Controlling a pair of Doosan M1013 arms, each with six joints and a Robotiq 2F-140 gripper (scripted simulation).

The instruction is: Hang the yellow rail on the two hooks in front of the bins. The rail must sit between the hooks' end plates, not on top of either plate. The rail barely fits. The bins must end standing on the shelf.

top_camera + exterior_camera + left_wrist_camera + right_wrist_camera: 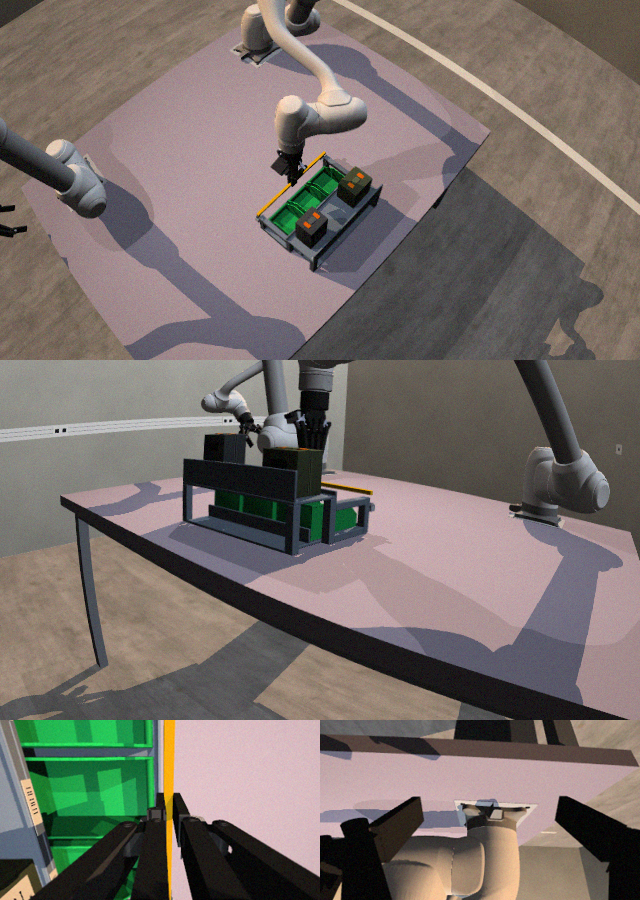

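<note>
Right now my left hand is 30 mm above the yellow rail. From my left hand the other things lie so: dark box (200 mm ahead, 110 mm to the right, 40 mm above); then grey shelf (130 mm ahead, 60 mm below); then olive box (200 mm ahead, 120 mm to the left, 20 mm above).
</note>
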